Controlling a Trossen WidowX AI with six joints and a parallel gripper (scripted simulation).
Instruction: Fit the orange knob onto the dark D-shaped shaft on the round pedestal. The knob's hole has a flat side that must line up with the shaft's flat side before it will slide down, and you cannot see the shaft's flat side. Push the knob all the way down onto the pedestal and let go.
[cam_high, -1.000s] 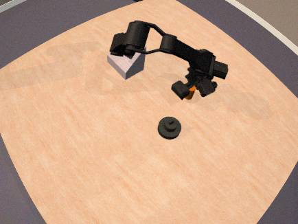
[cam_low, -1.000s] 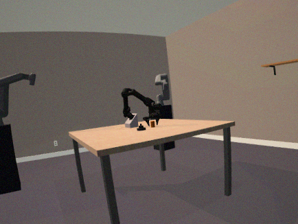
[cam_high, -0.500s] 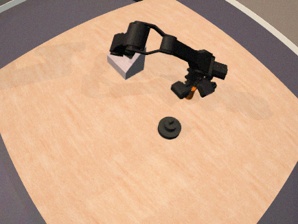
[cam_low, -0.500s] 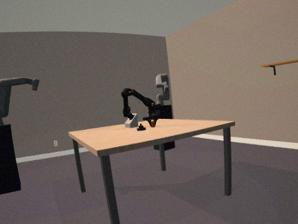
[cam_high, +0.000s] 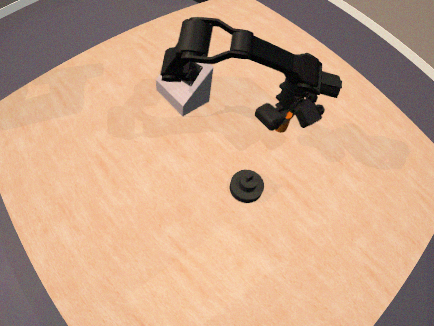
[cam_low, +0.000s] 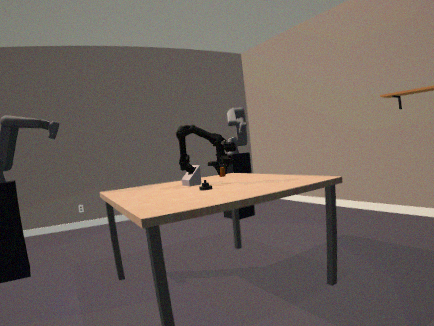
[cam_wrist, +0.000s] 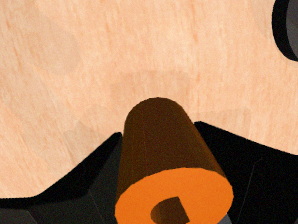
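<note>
Now: the round pedestal 17 cm to the right of my gripper tip, 4 cm below it and 4 cm ahead of it. From my gripper tip the other things lie so: orange knob 2 cm above.
</note>
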